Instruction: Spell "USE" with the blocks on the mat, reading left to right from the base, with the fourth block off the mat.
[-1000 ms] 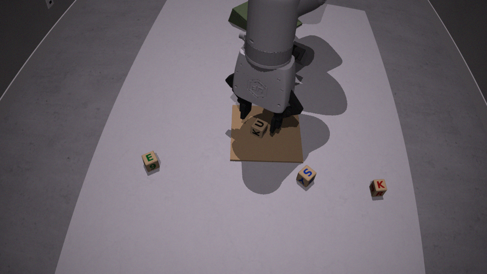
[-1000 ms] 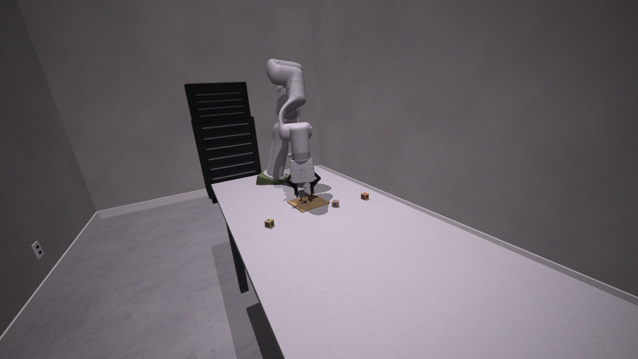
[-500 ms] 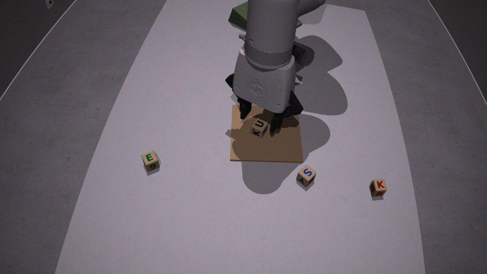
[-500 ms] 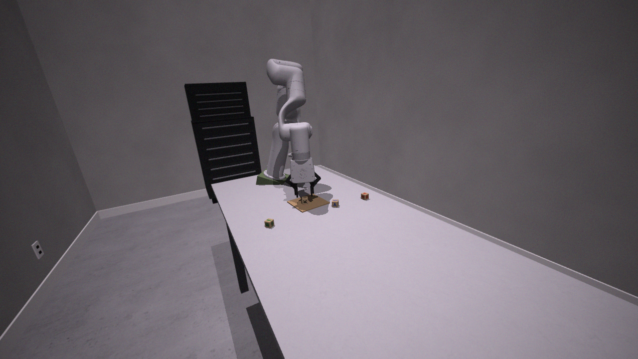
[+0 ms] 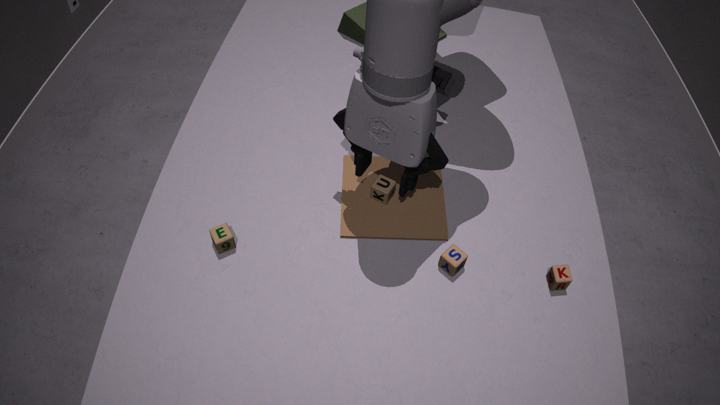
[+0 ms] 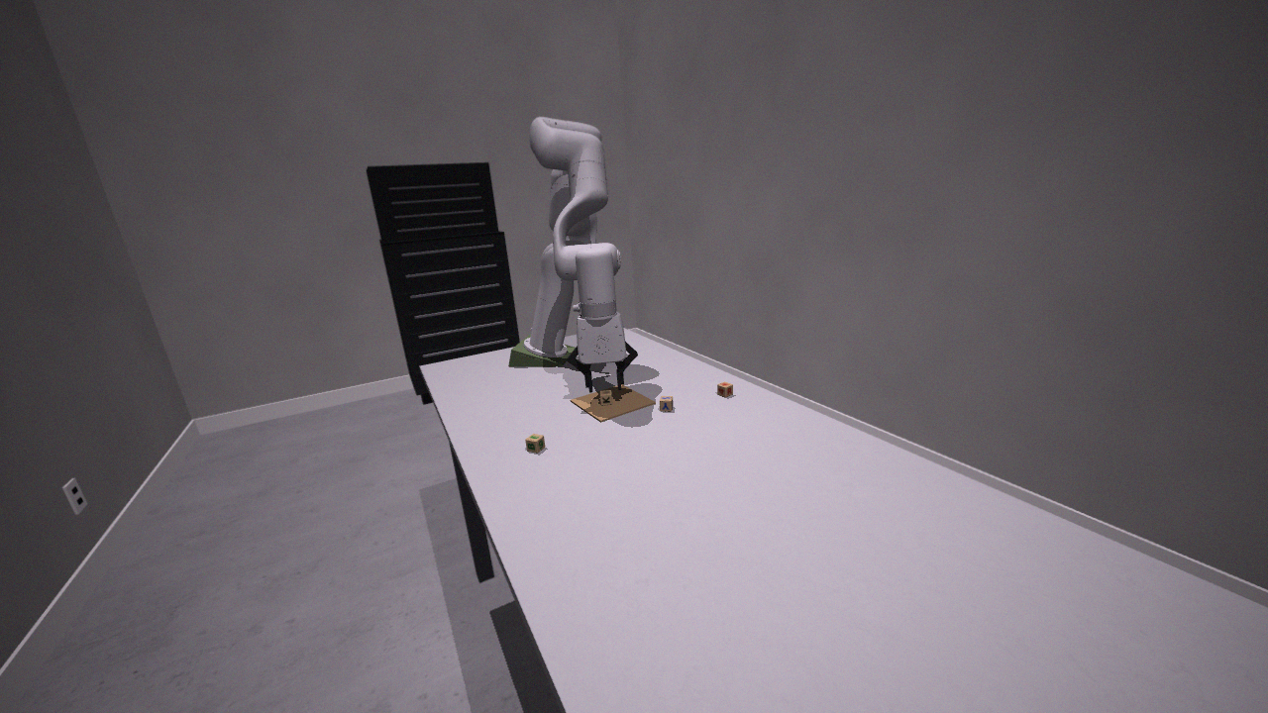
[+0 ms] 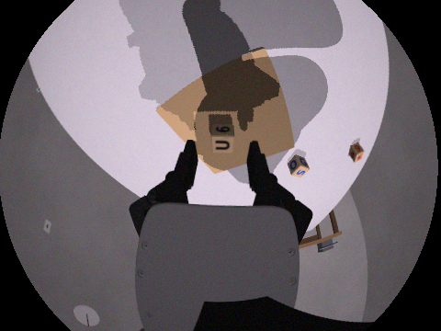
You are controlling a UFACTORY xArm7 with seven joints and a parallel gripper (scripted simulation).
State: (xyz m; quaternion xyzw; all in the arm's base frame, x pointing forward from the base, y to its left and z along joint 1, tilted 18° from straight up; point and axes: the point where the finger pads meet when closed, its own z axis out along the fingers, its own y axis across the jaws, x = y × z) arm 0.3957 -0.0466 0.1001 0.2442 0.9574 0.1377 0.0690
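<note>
My gripper is now 4 cm above the U block. From my hand the other things lie so: tan mat 5 cm below, 2 cm to the left; then S block 10 cm ahead, 9 cm to the left, 4 cm below; then E block 20 cm to the right, 9 cm ahead, 4 cm below.
</note>
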